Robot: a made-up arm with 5 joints.
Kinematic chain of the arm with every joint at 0, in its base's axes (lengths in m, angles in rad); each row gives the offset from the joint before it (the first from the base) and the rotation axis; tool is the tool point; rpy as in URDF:
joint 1: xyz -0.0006 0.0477 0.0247 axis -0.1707 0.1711 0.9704
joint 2: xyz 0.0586 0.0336 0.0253 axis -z
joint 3: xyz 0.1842 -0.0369 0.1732 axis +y
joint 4: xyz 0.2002 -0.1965 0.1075 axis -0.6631 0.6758 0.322
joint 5: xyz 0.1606 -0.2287 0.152 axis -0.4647 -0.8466 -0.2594
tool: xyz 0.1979 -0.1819 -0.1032 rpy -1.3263 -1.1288 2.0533
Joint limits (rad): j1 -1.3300..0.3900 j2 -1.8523..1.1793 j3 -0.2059..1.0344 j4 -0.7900..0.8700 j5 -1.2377..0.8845
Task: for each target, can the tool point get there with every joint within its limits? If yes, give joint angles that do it. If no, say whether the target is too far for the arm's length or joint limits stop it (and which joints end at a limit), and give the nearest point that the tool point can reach.
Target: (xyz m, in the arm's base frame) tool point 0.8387 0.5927 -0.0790
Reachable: yes | joints 0.0045 -1.4433 0.9396 -0.3702 0.1317
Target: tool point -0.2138 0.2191 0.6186
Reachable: no: joint limits stop it (at a limit: joint 1, joint 2, joint 3, joint 4, joint 5) | nearest point -0.7402 0.0532 0.1115 | short by 0.750 m
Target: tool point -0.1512 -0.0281 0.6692
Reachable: no: joint limits stop it (at a limit: joint 2, joint 3, joint 4, joint 5) | nearest point -0.1923 -0.6066 0.3243 | short by 0.675 m
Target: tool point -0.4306 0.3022 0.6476
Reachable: no: joint limits stop it (at a limit: joint 1, joint 2, joint 3, joint 5) | nearest point -0.9370 0.3169 0.3360 | short by 0.595 m
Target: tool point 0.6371 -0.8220 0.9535
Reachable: no: too far | nearest point 0.5395 -0.6891 0.8156 | short by 0.215 m
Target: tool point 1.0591 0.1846 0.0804
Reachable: yes | joints -0.2890 -1.0933 0.6867 0.1218 0.2067
